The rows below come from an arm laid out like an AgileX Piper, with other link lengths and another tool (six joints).
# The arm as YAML. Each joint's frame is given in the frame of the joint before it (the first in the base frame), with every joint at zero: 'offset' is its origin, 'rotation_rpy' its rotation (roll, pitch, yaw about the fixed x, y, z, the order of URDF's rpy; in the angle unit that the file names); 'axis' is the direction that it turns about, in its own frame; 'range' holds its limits. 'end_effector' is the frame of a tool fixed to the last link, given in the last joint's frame.
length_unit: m
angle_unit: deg
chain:
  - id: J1
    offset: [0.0, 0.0, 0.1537]
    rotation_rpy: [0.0, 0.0, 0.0]
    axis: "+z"
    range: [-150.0, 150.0]
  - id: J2
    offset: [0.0, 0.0, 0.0]
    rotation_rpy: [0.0, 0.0, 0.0]
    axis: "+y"
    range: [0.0, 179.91]
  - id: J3
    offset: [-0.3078, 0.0, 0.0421]
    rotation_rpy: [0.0, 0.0, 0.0]
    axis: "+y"
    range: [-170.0, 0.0]
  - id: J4
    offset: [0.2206, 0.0, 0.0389]
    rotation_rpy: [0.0, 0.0, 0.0]
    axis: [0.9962, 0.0, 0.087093]
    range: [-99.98, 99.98]
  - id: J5
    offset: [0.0, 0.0, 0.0]
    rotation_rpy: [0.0, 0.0, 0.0]
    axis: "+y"
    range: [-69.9, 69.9]
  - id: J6
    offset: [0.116, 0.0, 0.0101]
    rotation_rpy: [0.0, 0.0, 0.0]
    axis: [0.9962, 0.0, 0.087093]
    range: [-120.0, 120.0]
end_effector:
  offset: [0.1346, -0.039, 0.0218]
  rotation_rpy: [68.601, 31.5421, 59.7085]
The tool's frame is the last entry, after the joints.
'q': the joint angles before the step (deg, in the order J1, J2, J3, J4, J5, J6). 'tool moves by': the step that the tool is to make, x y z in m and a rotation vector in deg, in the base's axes. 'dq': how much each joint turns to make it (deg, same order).
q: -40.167, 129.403, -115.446, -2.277, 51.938, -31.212
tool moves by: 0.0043, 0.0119, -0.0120, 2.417, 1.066, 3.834
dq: -0.259, 0.699, -0.024, 3.700, 1.672, -5.322
